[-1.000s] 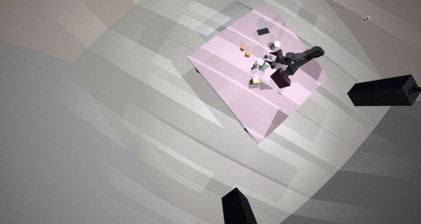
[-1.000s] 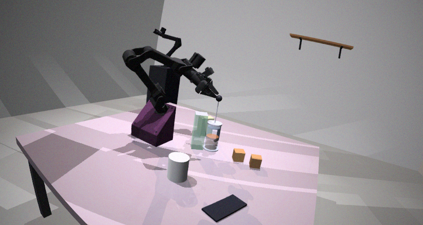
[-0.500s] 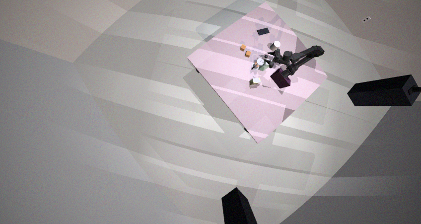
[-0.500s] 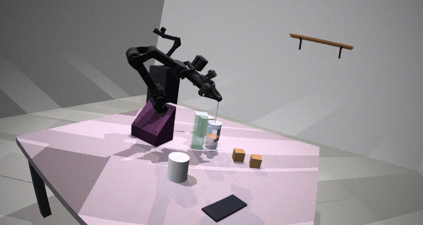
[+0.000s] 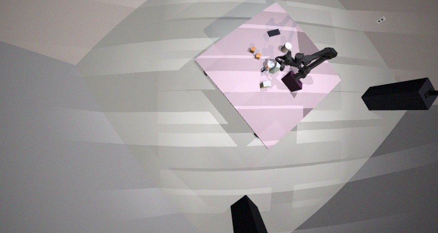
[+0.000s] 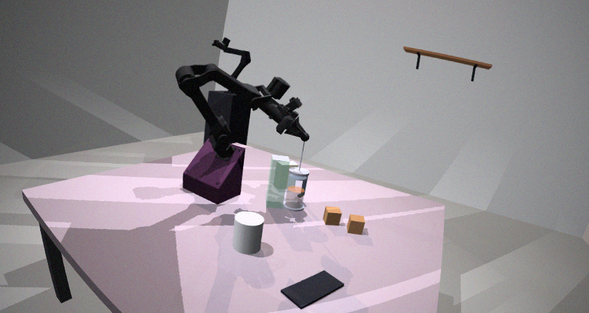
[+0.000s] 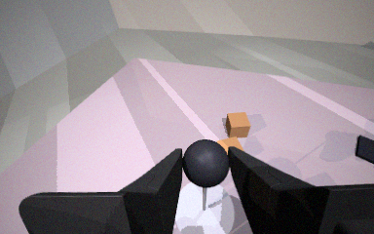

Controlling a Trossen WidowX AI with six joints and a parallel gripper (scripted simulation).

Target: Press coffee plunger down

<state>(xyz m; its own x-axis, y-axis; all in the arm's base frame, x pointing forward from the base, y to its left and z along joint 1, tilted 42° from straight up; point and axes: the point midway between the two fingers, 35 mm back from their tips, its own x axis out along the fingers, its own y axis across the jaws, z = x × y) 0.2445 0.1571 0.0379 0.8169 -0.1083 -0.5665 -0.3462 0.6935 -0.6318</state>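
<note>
My gripper tip is now 10 mm past the coffee press, 10 mm to the right of it and 140 mm above it. Also, from my gripper tip: white cylinder: 30 mm ahead, 350 mm to the right, 230 mm below; dark flat slab: 260 mm ahead, 400 mm to the right, 270 mm below; pale green block: 70 mm behind, 40 mm to the right, 180 mm below.
</note>
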